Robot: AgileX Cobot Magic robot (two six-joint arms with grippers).
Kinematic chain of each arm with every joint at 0, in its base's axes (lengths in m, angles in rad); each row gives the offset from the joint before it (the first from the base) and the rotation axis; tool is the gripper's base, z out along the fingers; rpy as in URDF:
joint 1: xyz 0 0 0.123 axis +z
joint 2: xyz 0 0 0 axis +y
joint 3: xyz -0.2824 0 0.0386 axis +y
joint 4: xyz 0.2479 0 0.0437 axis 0.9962 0 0.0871
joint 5: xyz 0 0 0 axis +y
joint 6: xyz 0.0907 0 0.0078 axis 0.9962 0 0.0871
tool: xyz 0 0 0 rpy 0 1.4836 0
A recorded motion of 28 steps. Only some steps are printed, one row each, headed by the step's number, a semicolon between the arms.
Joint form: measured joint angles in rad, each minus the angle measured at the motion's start. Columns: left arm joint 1, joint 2, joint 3, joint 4, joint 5, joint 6; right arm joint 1, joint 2, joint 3, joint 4, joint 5, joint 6.
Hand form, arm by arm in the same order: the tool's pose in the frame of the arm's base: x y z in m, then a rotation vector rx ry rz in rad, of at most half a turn. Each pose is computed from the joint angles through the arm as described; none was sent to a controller.
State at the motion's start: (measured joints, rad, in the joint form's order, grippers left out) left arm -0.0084 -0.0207 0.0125 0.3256 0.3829 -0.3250; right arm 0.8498 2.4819 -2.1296 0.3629 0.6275 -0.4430
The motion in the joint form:
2: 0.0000 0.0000 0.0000 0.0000 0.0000 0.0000; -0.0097 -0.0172 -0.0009 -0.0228 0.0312 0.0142
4: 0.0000 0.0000 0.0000 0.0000 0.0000 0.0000; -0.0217 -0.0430 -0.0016 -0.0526 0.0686 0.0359
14: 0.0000 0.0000 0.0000 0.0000 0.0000 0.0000; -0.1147 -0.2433 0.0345 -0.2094 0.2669 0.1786
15: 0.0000 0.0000 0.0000 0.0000 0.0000 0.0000; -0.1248 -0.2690 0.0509 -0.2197 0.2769 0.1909
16: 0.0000 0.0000 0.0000 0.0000 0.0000 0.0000; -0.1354 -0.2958 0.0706 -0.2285 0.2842 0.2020
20: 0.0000 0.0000 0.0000 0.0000 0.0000 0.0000; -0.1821 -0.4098 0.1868 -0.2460 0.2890 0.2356
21: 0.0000 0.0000 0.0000 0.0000 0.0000 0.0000; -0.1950 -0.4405 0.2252 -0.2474 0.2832 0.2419
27: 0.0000 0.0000 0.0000 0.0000 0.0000 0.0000; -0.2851 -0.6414 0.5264 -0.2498 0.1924 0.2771
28: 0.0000 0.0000 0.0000 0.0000 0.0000 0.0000; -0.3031 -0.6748 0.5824 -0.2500 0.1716 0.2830
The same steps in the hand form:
2: 0.0516 0.0105 0.1773 -0.0959 1.8364 0.0892; 0.3530 0.4218 0.1612 -1.2765 2.1524 0.5461
4: 0.0516 0.0105 0.1773 -0.0959 1.8364 0.0892; 0.3560 0.4142 0.1730 -1.2750 2.1670 0.5230
14: 0.0516 0.0105 0.1773 -0.0959 1.8364 0.0892; 0.3707 0.3499 0.2553 -1.1559 2.2708 0.3770
15: 0.0516 0.0105 0.1773 -0.0959 1.8364 0.0892; 0.3707 0.3421 0.2627 -1.1365 2.2808 0.3657
16: 0.0516 0.0105 0.1773 -0.0959 1.8364 0.0892; 0.3705 0.3340 0.2697 -1.1163 2.2903 0.3554
20: 0.0516 0.0105 0.1773 -0.0959 1.8364 0.0892; 0.3664 0.2997 0.2894 -1.0328 2.3340 0.3273
21: 0.0516 0.0105 0.1773 -0.0959 1.8364 0.0892; 0.3646 0.2904 0.2924 -1.0106 2.3451 0.3222
27: 0.0516 0.0105 0.1773 -0.0959 1.8364 0.0892; 0.3466 0.2285 0.2944 -0.8521 2.4126 0.2907
28: 0.0516 0.0105 0.1773 -0.0959 1.8364 0.0892; 0.3428 0.2172 0.2922 -0.8208 2.4243 0.2841

